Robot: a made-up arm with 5 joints. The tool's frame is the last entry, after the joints. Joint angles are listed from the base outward.
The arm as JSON. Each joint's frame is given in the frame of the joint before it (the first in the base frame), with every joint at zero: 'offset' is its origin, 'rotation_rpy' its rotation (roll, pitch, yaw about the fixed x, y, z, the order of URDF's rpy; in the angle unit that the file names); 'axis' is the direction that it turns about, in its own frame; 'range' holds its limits. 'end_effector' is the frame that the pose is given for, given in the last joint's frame.
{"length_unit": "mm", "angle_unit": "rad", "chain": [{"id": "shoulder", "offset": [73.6, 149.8, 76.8], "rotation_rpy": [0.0, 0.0, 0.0], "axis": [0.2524, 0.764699, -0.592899], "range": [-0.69, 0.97]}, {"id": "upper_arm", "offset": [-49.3, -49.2, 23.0], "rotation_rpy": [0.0, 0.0, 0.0], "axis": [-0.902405, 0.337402, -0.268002], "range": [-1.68, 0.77]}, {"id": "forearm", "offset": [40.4, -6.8, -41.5], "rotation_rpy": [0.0, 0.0, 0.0], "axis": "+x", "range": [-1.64, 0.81]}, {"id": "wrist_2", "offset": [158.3, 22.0, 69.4], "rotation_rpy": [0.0, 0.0, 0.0], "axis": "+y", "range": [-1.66, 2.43]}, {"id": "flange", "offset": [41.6, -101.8, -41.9], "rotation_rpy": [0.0, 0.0, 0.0], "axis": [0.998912, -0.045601, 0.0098], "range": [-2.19, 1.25]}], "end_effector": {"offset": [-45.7, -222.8, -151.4], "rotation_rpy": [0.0, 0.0, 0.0]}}
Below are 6 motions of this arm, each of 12 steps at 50 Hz.
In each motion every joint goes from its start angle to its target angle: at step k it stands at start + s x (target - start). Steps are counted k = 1, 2, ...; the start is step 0. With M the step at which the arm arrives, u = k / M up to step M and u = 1 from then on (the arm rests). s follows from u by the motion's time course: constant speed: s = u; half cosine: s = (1 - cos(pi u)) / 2; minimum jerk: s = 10 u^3 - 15 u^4 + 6 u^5.
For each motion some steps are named. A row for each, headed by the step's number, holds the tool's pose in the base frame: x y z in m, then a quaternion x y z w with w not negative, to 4 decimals.
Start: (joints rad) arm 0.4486 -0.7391 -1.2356 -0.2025 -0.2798
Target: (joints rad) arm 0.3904 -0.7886 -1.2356 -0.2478 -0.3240
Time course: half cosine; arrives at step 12
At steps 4, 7, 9, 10, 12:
4: 0.1903 -0.2217 0.1753 -0.3738 -0.0532 -0.0646 0.9237
7: 0.1936 -0.2202 0.1807 -0.3760 -0.0755 -0.0646 0.9213
9: 0.1953 -0.2192 0.1840 -0.3772 -0.0886 -0.0647 0.9196
10: 0.1959 -0.2189 0.1851 -0.3776 -0.0933 -0.0648 0.9190
12: 0.1964 -0.2186 0.1861 -0.3779 -0.0972 -0.0648 0.9184

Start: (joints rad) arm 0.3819 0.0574 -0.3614 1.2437 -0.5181
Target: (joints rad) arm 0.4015 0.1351 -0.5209 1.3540 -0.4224
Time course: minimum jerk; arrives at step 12
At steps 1, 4, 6, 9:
1: 0.1170 -0.2350 0.1925 -0.2482 0.7326 0.0240 0.6333
4: 0.1169 -0.2275 0.2064 -0.2544 0.7453 0.0074 0.6163
6: 0.1176 -0.2155 0.2256 -0.2632 0.7618 -0.0170 0.5916
9: 0.1197 -0.1965 0.2508 -0.2753 0.7817 -0.0519 0.5572

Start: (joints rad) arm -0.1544 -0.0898 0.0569 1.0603 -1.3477
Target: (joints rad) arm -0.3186 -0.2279 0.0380 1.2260 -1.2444
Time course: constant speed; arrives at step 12
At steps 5, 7, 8, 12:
5: 0.3737 -0.1465 0.2213 -0.5435 0.3078 0.3528 0.6967
7: 0.3771 -0.1419 0.2221 -0.5400 0.3025 0.3614 0.6973
8: 0.3788 -0.1394 0.2225 -0.5384 0.2998 0.3657 0.6975
12: 0.3854 -0.1292 0.2245 -0.5326 0.2898 0.3832 0.6968

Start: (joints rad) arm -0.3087 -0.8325 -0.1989 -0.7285 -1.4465
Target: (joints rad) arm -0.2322 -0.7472 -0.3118 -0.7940 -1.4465
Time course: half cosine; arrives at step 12
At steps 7, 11, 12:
7: 0.1563 -0.1605 0.1830 -0.3432 -0.4558 -0.2884 0.7689
11: 0.1431 -0.1589 0.1923 -0.3716 -0.4544 -0.2996 0.7521
12: 0.1425 -0.1588 0.1928 -0.3730 -0.4544 -0.3001 0.7513

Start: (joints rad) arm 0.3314 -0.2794 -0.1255 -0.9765 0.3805
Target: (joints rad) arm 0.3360 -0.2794 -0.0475 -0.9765 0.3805
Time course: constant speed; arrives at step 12
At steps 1, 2, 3, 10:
1: 0.3805 -0.1445 -0.1196 0.2279 -0.4252 -0.0361 0.8752
2: 0.3803 -0.1437 -0.1210 0.2304 -0.4254 -0.0379 0.8743
3: 0.3800 -0.1429 -0.1225 0.2330 -0.4257 -0.0398 0.8735
10: 0.3785 -0.1371 -0.1325 0.2509 -0.4274 -0.0527 0.8669

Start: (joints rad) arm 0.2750 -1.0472 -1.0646 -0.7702 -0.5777
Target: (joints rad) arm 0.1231 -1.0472 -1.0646 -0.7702 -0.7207
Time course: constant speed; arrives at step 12
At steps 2, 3, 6, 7, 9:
2: 0.2042 -0.2242 0.1844 -0.3021 -0.4383 -0.1727 0.8287
3: 0.2032 -0.2225 0.1885 -0.3057 -0.4425 -0.1731 0.8251
6: 0.1999 -0.2172 0.2006 -0.3165 -0.4550 -0.1747 0.8138
7: 0.1986 -0.2153 0.2046 -0.3200 -0.4592 -0.1753 0.8100
9: 0.1959 -0.2116 0.2123 -0.3268 -0.4675 -0.1767 0.8021

